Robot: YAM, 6 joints.
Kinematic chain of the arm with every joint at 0, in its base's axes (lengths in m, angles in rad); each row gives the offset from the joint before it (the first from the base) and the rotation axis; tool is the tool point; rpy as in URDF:
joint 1: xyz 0 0 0.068 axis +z
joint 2: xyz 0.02 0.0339 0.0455 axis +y
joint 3: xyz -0.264 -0.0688 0 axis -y
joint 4: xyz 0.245 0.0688 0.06 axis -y
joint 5: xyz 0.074 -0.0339 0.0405 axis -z
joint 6: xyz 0.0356 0 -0.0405 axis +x
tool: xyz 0 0 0 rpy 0 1.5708 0
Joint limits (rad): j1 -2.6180..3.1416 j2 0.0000..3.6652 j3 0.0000..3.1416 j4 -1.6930..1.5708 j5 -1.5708..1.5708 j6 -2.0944..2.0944
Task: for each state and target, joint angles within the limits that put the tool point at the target. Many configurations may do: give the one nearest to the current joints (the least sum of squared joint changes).
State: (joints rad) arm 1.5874 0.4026 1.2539 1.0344 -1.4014 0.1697
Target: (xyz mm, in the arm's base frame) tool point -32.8 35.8 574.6
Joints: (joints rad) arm 1.5246 0.8651 1.4042 0.9593 -1.3123 0.1697
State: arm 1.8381 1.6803 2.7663 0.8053 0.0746 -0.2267
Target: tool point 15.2 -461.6 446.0
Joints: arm 1.5994 0.8708 3.1416 1.0370 0.0565 -0.2267
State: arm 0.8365 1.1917 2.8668 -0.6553 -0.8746 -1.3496
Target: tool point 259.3 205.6 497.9
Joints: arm 0.5899 1.7000 2.1841 -0.9576 -0.8441 -1.3496
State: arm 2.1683 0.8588 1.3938 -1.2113 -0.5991 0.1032
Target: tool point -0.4 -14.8 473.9
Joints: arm 2.2798 0.5869 1.5809 -1.2166 -0.2830 0.1032
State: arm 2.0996 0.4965 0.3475 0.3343 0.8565 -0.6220
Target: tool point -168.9 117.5 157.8
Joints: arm 2.6445 1.1415 0.2973 0.3003 0.6925 -0.6220
